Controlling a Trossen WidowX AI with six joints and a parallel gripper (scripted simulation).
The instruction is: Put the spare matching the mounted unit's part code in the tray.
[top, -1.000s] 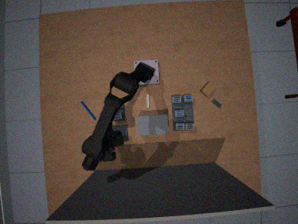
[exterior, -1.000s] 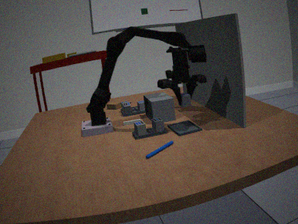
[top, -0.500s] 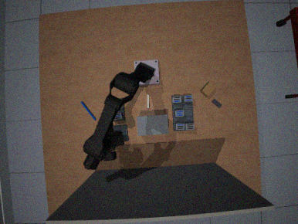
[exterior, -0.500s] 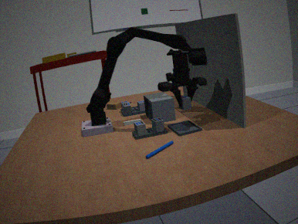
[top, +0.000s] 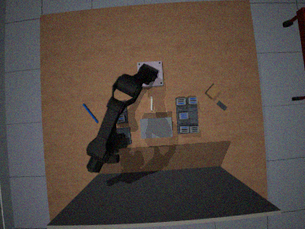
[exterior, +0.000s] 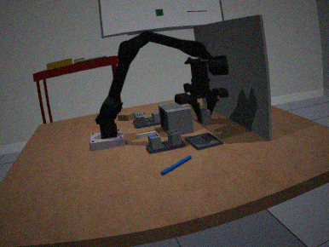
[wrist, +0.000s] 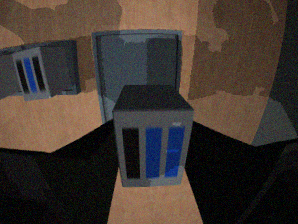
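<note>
My gripper tip is now 80 mm above the flat dark tray and 10 mm past it. Round my gripper tip: blue pen: 160 mm to the right, 150 mm behind, 80 mm below; mounted unit: 220 mm to the left, 60 mm behind, 30 mm below; tall dark panel: 220 mm to the left, 200 mm ahead, 140 mm above.
</note>
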